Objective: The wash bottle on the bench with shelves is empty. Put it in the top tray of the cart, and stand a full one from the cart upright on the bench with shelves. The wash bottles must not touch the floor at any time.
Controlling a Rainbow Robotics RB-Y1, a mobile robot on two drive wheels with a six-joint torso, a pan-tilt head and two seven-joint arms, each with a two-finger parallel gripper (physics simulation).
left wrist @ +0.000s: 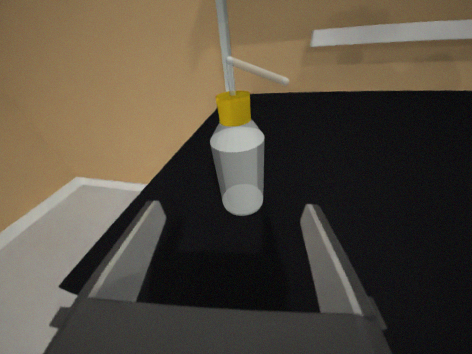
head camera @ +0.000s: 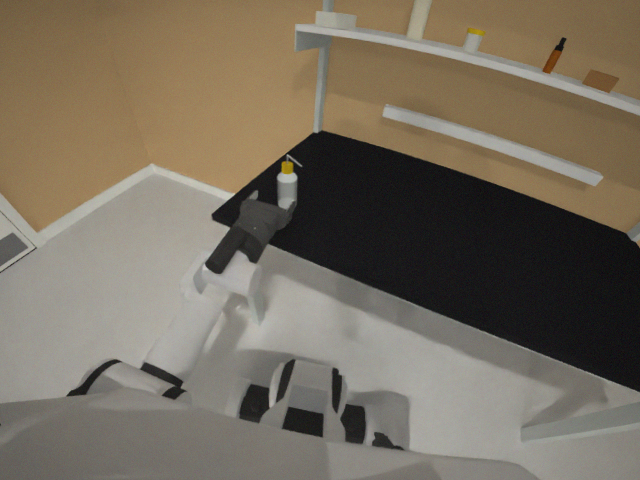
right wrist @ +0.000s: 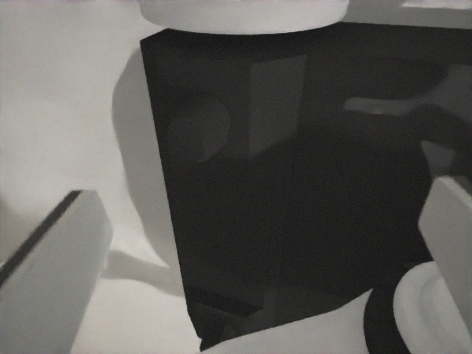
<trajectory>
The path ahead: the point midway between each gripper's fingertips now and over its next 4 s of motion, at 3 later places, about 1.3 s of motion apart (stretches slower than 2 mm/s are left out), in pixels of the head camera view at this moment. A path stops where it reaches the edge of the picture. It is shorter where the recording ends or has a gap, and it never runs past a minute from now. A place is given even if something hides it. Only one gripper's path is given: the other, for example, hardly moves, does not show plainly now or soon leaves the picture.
My left gripper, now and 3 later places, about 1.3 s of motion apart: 275, 197; 285, 178; 289, 159; 289, 128
</trajectory>
